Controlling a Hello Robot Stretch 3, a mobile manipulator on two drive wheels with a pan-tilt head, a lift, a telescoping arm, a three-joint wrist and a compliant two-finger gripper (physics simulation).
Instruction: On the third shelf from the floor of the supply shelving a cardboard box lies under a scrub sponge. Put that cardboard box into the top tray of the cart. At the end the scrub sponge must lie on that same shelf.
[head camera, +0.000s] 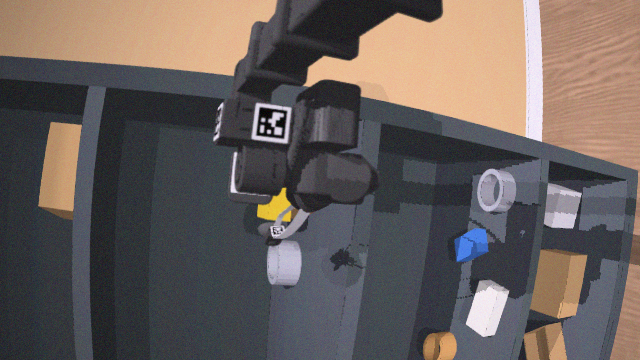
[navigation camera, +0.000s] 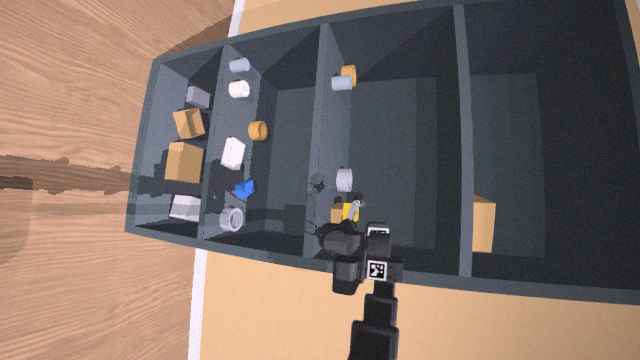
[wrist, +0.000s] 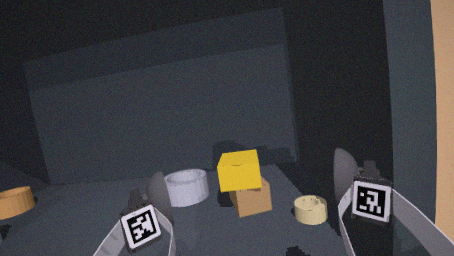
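Note:
On the head camera you'd see my gripper (head camera: 272, 186), a blue block (head camera: 474, 243), a white box (head camera: 490, 298) and a dark grey supply shelving (head camera: 156, 254). The navigation camera gives me the gripper (navigation camera: 358, 224) again, plus the shelving (navigation camera: 527, 111). As for the wrist view, there's a cardboard box (wrist: 248, 201), a yellow scrub sponge (wrist: 240, 170) and my gripper (wrist: 249, 180). The blue block is out of frame in the wrist view, and the white box is out of frame in the wrist view too.

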